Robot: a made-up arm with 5 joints.
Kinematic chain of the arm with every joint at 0, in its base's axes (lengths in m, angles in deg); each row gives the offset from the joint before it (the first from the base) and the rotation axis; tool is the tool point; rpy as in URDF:
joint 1: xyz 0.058 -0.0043 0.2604 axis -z
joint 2: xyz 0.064 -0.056 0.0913 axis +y
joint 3: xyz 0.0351 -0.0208 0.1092 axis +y
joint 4: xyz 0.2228 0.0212 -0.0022 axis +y
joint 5: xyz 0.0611 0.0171 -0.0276 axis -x
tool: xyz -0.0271 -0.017 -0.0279 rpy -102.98 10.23 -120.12
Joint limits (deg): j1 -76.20..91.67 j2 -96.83..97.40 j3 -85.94..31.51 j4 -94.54..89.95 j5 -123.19..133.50
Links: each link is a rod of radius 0.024 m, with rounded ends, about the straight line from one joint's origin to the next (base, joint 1, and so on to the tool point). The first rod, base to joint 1, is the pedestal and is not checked.
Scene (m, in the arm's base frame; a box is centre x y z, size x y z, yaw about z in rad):
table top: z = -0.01
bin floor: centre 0.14 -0.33 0 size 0.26 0.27 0.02 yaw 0.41
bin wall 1: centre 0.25 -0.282 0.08 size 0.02 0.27 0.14 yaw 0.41
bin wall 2: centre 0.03 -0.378 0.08 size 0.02 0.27 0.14 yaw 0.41
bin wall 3: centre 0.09 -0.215 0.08 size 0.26 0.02 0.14 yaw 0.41
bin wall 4: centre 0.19 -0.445 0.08 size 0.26 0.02 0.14 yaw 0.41
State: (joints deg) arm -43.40 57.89 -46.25 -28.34 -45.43
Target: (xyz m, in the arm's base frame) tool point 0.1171 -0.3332 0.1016
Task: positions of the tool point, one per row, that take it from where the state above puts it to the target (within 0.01 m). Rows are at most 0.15 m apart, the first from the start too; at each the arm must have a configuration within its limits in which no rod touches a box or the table.
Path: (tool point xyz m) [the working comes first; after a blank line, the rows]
Joints at the target: 73.46 78.91 -30.56 -25.35 -34.01
Straight joint move there: touches bin wall 1.

1: 0.4521 0.1765 0.2770
2: 0.4740 0.0677 0.2692
3: 0.4660 -0.0403 0.2623
4: 0.4303 -0.1393 0.2565
5: 0.3710 -0.2222 0.2519
6: 0.2943 -0.2840 0.2484
7: 0.2072 -0.3213 0.2462
8: 0.1171 -0.3332 0.2452
9: 0.1197 -0.3421 0.1968
10: 0.1198 -0.3422 0.1482
11: 0.1171 -0.3332 0.1016

